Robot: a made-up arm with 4 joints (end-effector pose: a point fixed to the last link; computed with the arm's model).
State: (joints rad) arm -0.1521 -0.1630 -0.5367 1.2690
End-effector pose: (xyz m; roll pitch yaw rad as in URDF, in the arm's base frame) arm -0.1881 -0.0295 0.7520 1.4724 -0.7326 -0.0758
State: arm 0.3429 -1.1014 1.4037 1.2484
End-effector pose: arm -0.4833 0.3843 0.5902 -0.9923 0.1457 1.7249
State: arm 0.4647 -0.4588 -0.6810 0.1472
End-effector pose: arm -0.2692 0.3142 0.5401 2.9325 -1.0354 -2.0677
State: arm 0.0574 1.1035 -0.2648 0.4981
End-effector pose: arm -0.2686 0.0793 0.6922 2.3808 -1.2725 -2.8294
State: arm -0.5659 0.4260 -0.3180 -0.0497
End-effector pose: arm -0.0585 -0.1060 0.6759 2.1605 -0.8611 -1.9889
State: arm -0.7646 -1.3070 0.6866 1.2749
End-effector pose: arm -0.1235 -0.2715 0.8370 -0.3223 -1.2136 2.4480
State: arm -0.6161 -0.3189 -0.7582 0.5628
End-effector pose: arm -0.0794 -0.1384 0.6853 2.1992 -0.2835 -0.7309
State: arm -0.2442 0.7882 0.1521 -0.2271
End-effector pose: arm -0.1234 -0.0293 0.6801 -2.7023 -1.0399 2.5059
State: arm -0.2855 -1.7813 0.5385 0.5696
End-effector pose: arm -0.2915 -0.0371 0.7742 -1.5058 -1.0985 -2.3748
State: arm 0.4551 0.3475 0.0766 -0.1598
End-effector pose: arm -0.2318 0.2714 0.5778 -2.4850 -0.5553 2.4606
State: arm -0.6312 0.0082 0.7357 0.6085
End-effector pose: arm -0.0934 -0.1011 0.7828 -0.1019 -1.2035 1.0090
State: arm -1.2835 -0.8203 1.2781 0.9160
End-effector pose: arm 0.0483 -0.3824 0.7106 -1.4650 -1.3536 3.1204
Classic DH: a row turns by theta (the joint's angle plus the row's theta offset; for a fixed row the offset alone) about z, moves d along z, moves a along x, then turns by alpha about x. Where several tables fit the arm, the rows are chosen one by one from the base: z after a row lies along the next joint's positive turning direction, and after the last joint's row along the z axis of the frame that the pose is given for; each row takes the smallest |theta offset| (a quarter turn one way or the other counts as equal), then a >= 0, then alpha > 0; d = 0 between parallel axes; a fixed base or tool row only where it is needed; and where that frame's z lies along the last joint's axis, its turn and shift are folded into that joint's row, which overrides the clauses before.
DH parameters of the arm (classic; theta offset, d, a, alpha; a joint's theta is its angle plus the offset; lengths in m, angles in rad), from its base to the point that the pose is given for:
base (fixed): -0.9507 0.2521 -0.0444 2.1048
joint 1: 0 0.2108 -0.1966 1.0368
joint 2: 0.5278 -0.4891 -0.0648 -1.3855
joint 3: 1.3023 -0.1634 0.1145 -1.4929
joint 4: -0.2157 0.0266 -0.0646 1.9754
tool (fixed): 0.2455 0.0999 0 0

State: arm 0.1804 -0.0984 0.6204 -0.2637
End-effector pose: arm -0.2143 0.2318 0.6375 -1.9781 -0.4944 2.6008
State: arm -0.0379 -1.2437 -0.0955 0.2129
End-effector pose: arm -0.2945 0.1432 0.6942 3.1261 -1.2062 -1.2983
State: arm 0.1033 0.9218 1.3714 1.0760
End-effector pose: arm -0.1419 0.2237 0.7079 -1.0019 -0.2425 0.0094
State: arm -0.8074 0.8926 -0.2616 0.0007
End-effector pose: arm 0.0140 -0.2142 0.6282 1.6385 -1.0245 -1.7746
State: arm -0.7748 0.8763 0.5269 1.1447
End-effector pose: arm 0.0382 -0.1999 0.7750 0.3683 -0.3067 -0.0383
